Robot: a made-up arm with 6 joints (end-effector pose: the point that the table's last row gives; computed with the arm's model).
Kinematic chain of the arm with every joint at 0, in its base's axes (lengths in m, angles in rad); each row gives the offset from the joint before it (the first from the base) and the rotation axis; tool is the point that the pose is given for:
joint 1: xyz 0 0 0.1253 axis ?
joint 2: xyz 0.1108 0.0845 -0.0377 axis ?
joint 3: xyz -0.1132 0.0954 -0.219 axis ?
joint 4: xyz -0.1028 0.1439 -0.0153 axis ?
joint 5: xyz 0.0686 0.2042 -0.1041 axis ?
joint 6: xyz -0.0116 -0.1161 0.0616 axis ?
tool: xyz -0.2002 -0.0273 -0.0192
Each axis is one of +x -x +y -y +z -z.
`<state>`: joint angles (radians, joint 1 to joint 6).
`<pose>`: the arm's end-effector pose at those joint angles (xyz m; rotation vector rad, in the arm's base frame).
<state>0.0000 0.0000 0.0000 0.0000 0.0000 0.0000</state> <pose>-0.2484 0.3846 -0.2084 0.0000 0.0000 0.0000</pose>
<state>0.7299 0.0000 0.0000 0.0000 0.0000 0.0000</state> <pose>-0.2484 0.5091 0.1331 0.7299 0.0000 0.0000</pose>
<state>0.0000 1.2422 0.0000 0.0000 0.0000 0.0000</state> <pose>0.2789 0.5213 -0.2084 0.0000 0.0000 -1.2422</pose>
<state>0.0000 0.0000 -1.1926 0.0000 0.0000 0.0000</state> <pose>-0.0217 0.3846 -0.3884 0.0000 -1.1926 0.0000</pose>
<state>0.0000 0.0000 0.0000 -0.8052 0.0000 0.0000</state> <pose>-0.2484 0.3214 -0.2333 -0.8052 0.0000 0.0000</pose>
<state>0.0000 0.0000 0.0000 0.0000 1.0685 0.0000</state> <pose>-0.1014 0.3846 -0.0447 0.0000 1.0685 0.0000</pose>
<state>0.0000 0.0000 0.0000 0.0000 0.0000 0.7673</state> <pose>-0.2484 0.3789 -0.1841 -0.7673 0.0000 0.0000</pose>
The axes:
joint 1: +x
joint 2: -z
joint 3: +y
joint 4: +x
joint 5: +y
joint 6: -x

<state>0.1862 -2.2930 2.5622 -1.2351 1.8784 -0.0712</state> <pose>-0.0154 -0.2351 -0.1793 2.3107 0.5606 1.0285</pose>
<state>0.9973 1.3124 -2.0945 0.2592 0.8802 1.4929</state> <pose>0.3353 0.5049 0.1674 -1.1590 0.5257 -1.2818</pose>
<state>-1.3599 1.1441 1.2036 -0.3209 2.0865 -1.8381</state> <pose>0.4154 -0.2823 -0.2416 -1.0562 0.1214 2.5392</pose>
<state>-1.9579 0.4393 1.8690 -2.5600 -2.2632 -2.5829</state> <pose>0.1326 -0.3466 0.2236 1.4632 1.8068 -0.9871</pose>
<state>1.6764 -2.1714 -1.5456 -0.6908 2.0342 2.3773</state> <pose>-0.1314 0.1295 -0.0249 -0.9287 -1.5244 -0.3087</pose>
